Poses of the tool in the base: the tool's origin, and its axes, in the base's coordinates. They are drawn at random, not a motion.
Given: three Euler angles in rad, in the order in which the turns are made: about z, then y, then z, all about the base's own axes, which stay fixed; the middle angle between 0 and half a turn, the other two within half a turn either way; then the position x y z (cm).
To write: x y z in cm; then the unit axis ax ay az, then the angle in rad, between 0 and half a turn. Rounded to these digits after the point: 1 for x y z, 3 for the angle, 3 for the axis.
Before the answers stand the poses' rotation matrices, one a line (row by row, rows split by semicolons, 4 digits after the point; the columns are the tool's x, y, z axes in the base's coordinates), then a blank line. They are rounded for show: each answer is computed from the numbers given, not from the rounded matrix.
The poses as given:
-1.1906, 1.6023, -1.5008, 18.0, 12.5, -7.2
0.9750, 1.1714, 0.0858, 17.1, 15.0, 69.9
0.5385, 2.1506, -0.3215, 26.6, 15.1, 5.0
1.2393, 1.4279, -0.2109, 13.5, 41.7, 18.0
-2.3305, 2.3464, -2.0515, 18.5, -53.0, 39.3
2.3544, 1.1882, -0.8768, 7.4, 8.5, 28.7
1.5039, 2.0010, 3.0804, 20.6, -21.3, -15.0
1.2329, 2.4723, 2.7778, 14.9, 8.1, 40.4
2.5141, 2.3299, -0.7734, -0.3, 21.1, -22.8
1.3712, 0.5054, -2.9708, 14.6, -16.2, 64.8
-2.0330, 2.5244, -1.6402, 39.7, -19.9, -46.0
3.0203, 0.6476, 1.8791, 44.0, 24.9, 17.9
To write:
-0.9271 0.3681 0.0699; -0.0533 0.0551 -0.9971; -0.3709 -0.9281 -0.0315
0.1465 -0.3688 0.9179; 0.8434 0.5315 0.0790; -0.5170 0.7626 0.3889
-0.2842 0.5378 0.7937; 0.6352 0.7257 -0.2643; -0.7182 0.4290 -0.5479
0.2433 -0.0635 0.9679; 0.9149 0.3464 -0.2072; -0.3221 0.9359 0.1424
-0.8658 -0.3759 -0.3302; -0.0923 0.7686 -0.6331; 0.4917 -0.5177 -0.7001
0.3760 -0.7117 0.5934; 0.6556 -0.2482 -0.7131; 0.6548 0.6572 0.3733
-0.0332 -0.4194 -0.9072; -0.9976 -0.0413 0.0556; -0.0608 0.9068 -0.4171
-0.0927 -0.8094 -0.5798; -0.9742 -0.0465 0.2208; -0.2057 0.5853 -0.7843
0.8088 -0.2763 0.5191; 0.0309 -0.8615 -0.5068; 0.5873 0.4259 -0.6883
-0.0044 0.8788 -0.4771; -0.9954 -0.0496 -0.0823; -0.0960 0.4745 0.8750
-0.9181 -0.3942 -0.0401; -0.3007 0.7591 -0.5774; 0.2581 -0.5180 -0.8155
0.1249 0.9751 -0.1831; -0.7911 0.2093 0.5748; 0.5988 0.0730 0.7975

18.0, 12.5, -7.2, 0.112, 0.718, -0.687, 2.830
17.1, 15.0, 69.9, 0.342, 0.718, 0.606, 1.537
26.6, 15.1, 5.0, 0.416, 0.907, 0.058, 2.157
13.5, 41.7, 18.0, 0.577, 0.651, 0.494, 1.705
18.5, -53.0, 39.3, 0.132, -0.937, 0.323, 2.688
7.4, 8.5, 28.7, 0.708, -0.032, 0.706, 1.823
20.6, -21.3, -15.0, 0.639, -0.635, -0.434, 2.412
14.9, 8.1, 40.4, 0.666, -0.683, -0.301, 2.864
-0.3, 21.1, -22.8, 0.948, -0.069, 0.312, 2.627
14.6, -16.2, 64.8, 0.280, -0.191, -0.941, 1.660
39.7, -19.9, -46.0, 0.187, -0.937, 0.294, 2.982
44.0, 24.9, 17.9, -0.251, -0.392, -0.885, 1.505

